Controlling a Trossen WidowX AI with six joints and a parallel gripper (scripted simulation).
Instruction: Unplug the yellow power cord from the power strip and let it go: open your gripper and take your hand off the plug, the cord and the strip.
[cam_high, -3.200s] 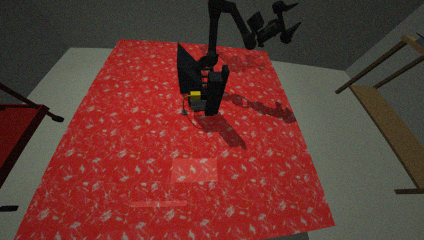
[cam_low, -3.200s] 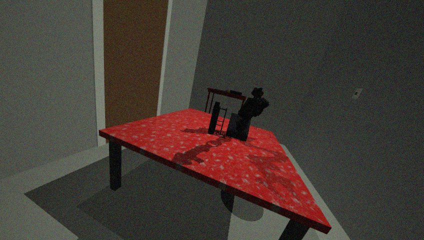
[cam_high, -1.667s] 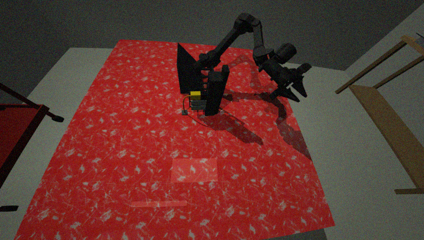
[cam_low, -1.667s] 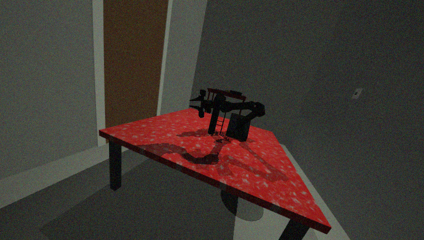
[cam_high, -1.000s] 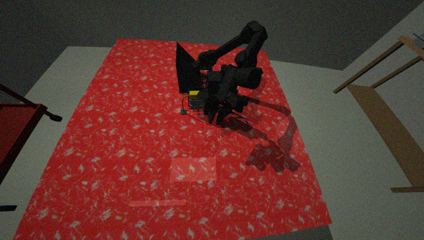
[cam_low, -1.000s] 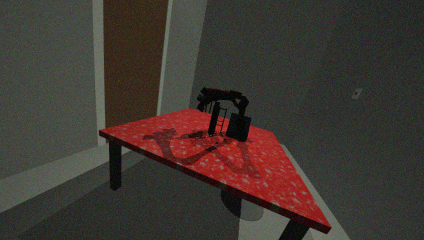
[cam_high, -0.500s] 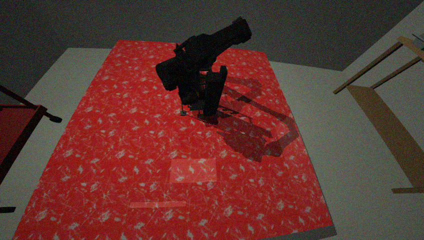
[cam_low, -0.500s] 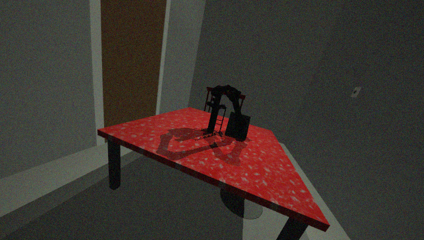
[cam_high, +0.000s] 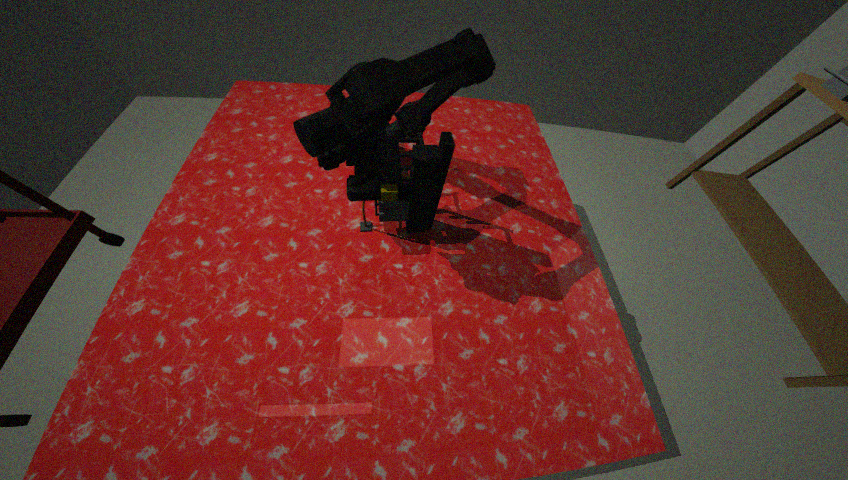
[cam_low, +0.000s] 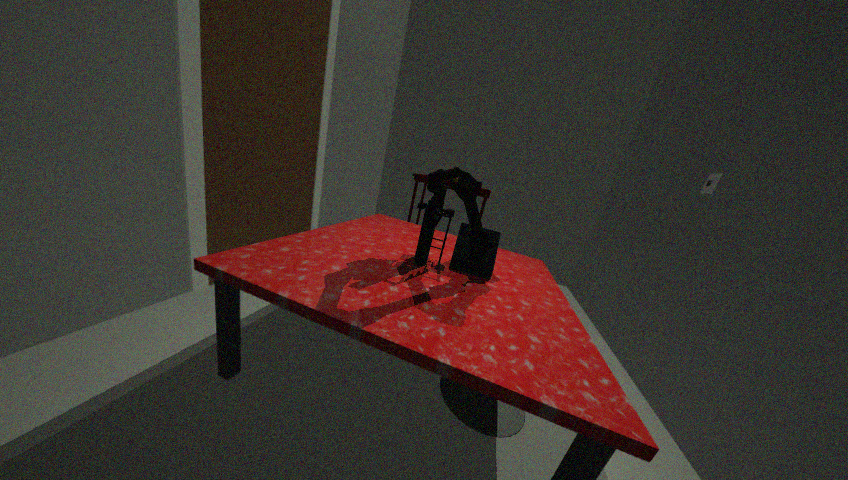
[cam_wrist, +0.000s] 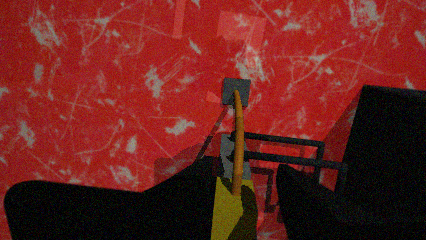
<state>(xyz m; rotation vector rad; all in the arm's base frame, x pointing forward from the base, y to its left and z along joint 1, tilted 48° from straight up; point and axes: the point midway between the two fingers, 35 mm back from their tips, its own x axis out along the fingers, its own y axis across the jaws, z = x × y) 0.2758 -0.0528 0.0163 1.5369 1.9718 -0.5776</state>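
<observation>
My gripper tip is now 7 cm to the right of the yellow plug, 1 cm past it and 1 cm above it.
</observation>
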